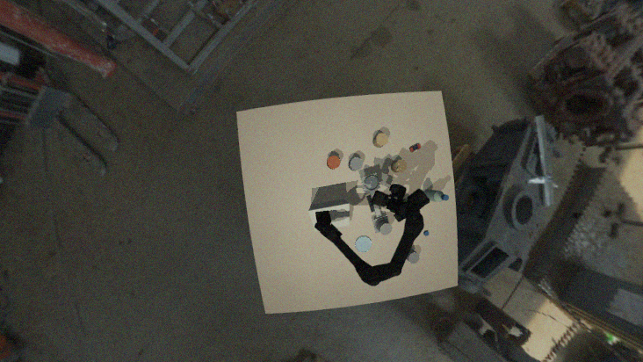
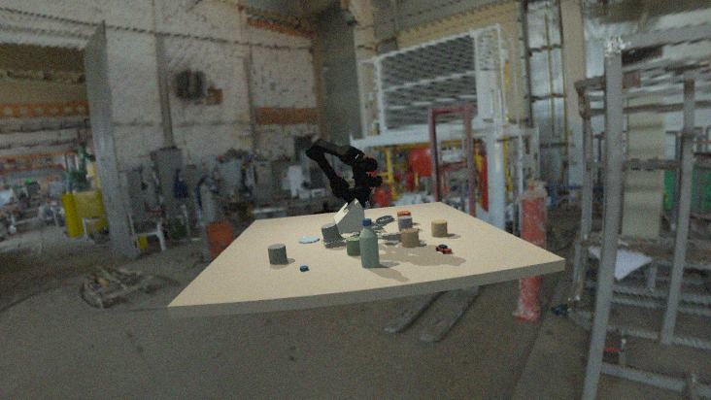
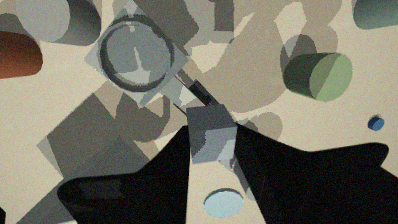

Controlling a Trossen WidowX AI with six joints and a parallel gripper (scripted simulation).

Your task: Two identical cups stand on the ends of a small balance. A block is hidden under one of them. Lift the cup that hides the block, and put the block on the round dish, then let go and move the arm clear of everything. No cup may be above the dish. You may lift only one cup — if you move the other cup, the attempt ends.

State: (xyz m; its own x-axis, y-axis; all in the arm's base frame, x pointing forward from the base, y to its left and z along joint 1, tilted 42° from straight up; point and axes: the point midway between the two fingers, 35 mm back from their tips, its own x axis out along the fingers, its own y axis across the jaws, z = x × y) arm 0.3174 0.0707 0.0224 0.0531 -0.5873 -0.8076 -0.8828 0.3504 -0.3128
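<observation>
The pale blue round dish is 100 mm behind my gripper tip, 280 mm to the right of it and 150 mm below it. The rest, counted from my gripper tip: green bottle: 330 mm ahead, 30 mm to the right, 40 mm below; small balance: 10 mm behind, 40 mm to the right, 120 mm below; green cylinder: 180 mm ahead, 60 mm to the right, 120 mm below.
</observation>
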